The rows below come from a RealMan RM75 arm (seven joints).
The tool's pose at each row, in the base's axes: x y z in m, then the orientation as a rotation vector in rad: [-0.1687 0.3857 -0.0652 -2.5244 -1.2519 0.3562]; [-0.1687 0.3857 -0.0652 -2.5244 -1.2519 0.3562]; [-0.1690 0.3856 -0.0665 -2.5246 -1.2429 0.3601]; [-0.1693 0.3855 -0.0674 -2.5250 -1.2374 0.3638]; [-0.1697 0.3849 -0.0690 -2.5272 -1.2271 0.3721]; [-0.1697 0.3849 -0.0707 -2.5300 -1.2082 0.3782]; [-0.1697 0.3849 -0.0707 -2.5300 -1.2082 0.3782]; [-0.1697 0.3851 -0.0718 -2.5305 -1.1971 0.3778]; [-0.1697 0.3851 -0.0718 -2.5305 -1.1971 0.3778]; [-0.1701 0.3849 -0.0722 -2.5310 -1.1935 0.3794]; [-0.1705 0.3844 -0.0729 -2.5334 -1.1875 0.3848]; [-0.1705 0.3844 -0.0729 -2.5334 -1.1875 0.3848]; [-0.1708 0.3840 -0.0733 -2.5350 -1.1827 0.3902]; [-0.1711 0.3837 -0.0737 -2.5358 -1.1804 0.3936]
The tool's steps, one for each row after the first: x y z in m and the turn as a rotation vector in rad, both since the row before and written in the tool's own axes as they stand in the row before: [0.0000 0.0000 0.0000 0.0000 0.0000 0.0000]; [-0.0001 0.0003 0.0013 0.0046 -0.0001 0.0056]; [-0.0002 0.0002 0.0009 0.0028 -0.0010 0.0037]; [-0.0006 0.0007 0.0015 0.0043 -0.0032 0.0077]; [0.0002 0.0006 0.0016 0.0071 0.0004 0.0126]; [0.0000 0.0000 0.0000 0.0000 0.0000 0.0000]; [0.0003 0.0003 0.0010 0.0043 0.0031 0.0064]; [0.0000 0.0000 0.0000 0.0000 0.0000 0.0000]; [-0.0004 0.0000 0.0005 0.0014 -0.0002 0.0024]; [-0.0006 0.0003 0.0007 0.0016 -0.0026 0.0051]; [0.0000 0.0000 0.0000 0.0000 0.0000 0.0000]; [-0.0005 0.0002 0.0004 0.0017 -0.0027 0.0041]; [-0.0004 0.0001 0.0004 0.0009 -0.0019 0.0021]
